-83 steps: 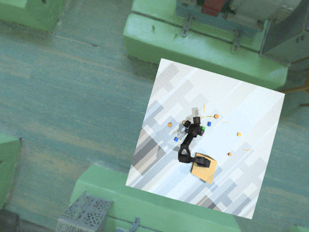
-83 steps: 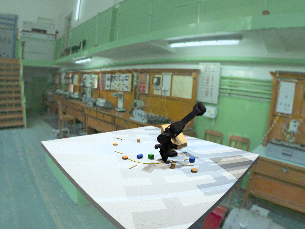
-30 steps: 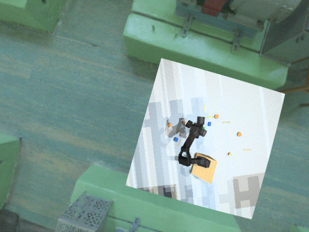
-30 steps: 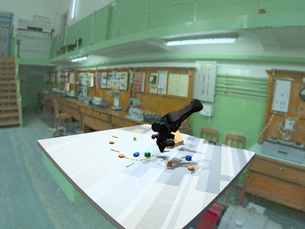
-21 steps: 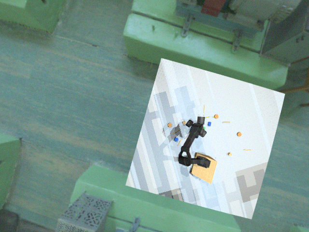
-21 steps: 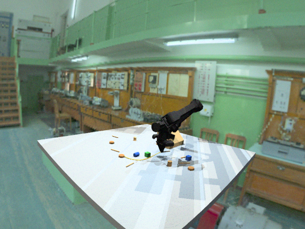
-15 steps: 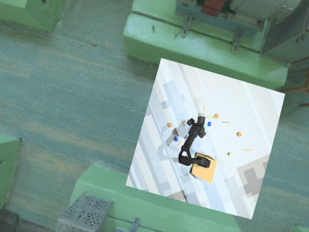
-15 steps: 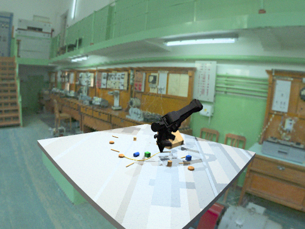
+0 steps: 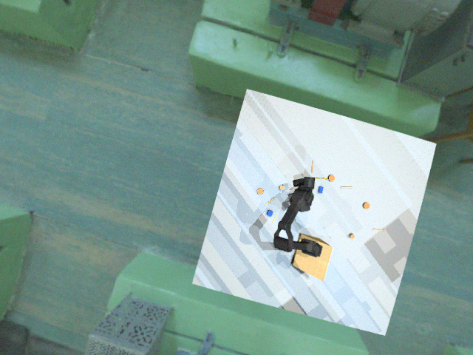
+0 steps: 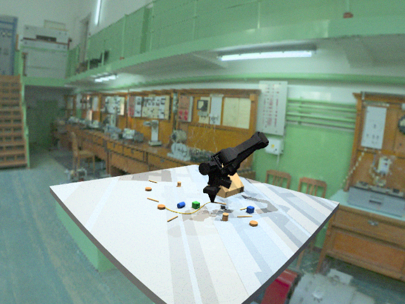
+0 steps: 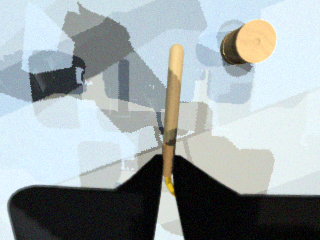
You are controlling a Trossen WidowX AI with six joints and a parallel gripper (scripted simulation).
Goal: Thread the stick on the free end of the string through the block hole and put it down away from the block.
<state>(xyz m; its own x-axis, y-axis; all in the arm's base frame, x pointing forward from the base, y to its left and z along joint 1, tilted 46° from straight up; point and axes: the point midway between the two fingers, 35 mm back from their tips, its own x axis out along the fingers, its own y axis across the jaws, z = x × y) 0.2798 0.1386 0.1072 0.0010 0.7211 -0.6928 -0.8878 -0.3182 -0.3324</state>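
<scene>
The thin wooden stick lies 1 cm to the left of my gripper tip and 1 cm behind it. Also, from my gripper tip: blue cylinder: 15 cm to the right, 7 cm ahead, 4 cm below; then green cube: 10 cm to the right, 4 cm below, 1 cm ahead; then wooden block: 10 cm to the left, 4 cm below, 1 cm ahead.
</scene>
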